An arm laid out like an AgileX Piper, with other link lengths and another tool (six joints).
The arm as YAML. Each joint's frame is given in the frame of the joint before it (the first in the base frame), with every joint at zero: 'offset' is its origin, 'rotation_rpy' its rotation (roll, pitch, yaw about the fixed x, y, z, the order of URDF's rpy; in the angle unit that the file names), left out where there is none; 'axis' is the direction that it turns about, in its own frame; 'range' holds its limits. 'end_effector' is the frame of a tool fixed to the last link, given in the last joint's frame.
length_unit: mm
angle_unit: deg
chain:
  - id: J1
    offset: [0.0, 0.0, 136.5]
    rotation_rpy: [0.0, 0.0, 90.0]
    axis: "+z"
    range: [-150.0, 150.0]
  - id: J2
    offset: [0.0, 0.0, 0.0]
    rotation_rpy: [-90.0, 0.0, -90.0]
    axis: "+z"
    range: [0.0, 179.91]
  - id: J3
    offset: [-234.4, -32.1, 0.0]
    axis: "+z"
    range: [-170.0, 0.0]
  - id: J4
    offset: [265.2, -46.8, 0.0]
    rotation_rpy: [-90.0, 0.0, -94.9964]
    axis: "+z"
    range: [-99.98, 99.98]
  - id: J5
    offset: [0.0, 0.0, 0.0]
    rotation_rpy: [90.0, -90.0, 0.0]
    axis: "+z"
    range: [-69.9, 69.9]
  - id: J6
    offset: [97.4, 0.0, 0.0]
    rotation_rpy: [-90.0, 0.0, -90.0]
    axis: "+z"
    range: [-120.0, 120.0]
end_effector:
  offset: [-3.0, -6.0, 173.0]
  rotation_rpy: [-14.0, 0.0, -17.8]
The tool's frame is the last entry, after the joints.
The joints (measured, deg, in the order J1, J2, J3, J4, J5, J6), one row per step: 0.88 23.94 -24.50 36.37 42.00 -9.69; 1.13 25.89 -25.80 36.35 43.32 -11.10; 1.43 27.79 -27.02 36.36 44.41 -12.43; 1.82 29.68 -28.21 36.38 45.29 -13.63; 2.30 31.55 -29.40 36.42 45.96 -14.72; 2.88 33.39 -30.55 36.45 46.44 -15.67; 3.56 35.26 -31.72 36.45 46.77 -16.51; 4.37 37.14 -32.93 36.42 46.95 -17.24; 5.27 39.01 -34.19 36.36 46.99 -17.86; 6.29 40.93 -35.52 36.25 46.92 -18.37; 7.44 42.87 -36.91 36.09 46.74 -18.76; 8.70 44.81 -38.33 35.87 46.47 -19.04; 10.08 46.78 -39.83 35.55 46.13 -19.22; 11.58 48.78 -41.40 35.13 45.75 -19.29; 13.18 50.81 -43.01 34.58 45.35 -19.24; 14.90 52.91 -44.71 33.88 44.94 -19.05; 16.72 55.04 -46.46 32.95 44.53 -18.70
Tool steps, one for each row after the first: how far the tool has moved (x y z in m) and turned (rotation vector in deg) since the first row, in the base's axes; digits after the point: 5 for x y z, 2 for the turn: -0.00114 0.00378 -0.00280 -1.21 1.13 1.70; -0.00189 0.00737 -0.00524 -2.29 2.11 3.31; -0.00224 0.01098 -0.00726 -3.23 2.99 4.84; -0.00211 0.01466 -0.00858 -4.04 3.71 6.30; -0.00163 0.01847 -0.00963 -4.75 4.34 7.69; -0.00076 0.02243 -0.01042 -5.39 4.89 9.04; 0.00046 0.02675 -0.01073 -5.99 5.34 10.37; 0.00212 0.03129 -0.01044 -6.53 5.65 11.65; 0.00413 0.03622 -0.00984 -7.06 5.89 12.92; 0.00640 0.04167 -0.00889 -7.55 6.05 14.18; 0.00883 0.04755 -0.00780 -8.04 6.14 15.44; 0.01144 0.05393 -0.00648 -8.56 6.16 16.72; 0.01407 0.06089 -0.00509 -9.12 6.13 18.03; 0.01660 0.06830 -0.00399 -9.73 6.11 19.37; 0.01909 0.07632 -0.00307 -10.41 6.09 20.74; 0.02143 0.08464 -0.00260 -11.21 6.07 22.13
